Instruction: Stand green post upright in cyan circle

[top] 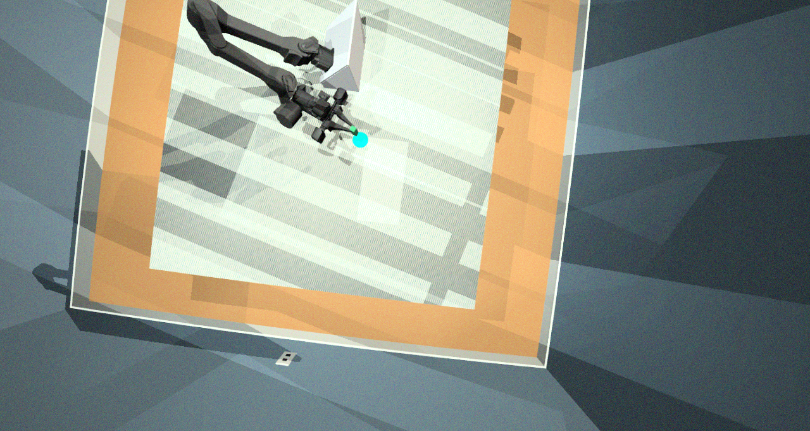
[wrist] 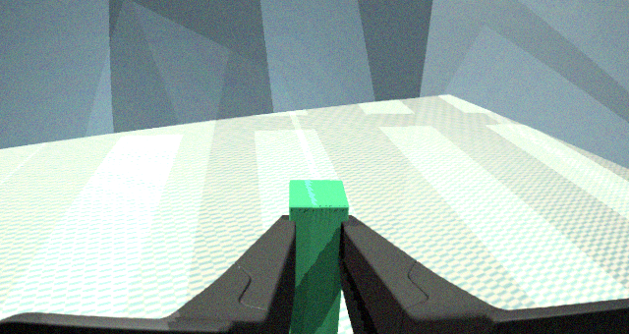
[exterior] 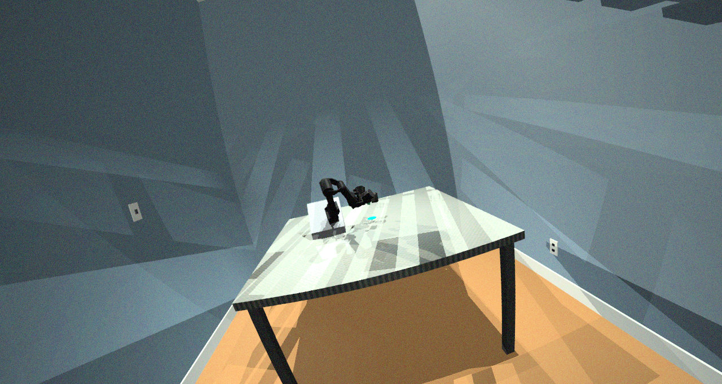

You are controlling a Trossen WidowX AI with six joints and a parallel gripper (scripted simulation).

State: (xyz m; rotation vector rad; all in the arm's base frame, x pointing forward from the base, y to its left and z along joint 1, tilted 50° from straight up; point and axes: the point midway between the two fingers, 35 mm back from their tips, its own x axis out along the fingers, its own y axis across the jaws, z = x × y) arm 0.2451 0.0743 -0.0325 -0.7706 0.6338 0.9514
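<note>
My gripper tip is now 150 mm above the cyan circle. Round my gripper tip: green post (20 mm below).
</note>
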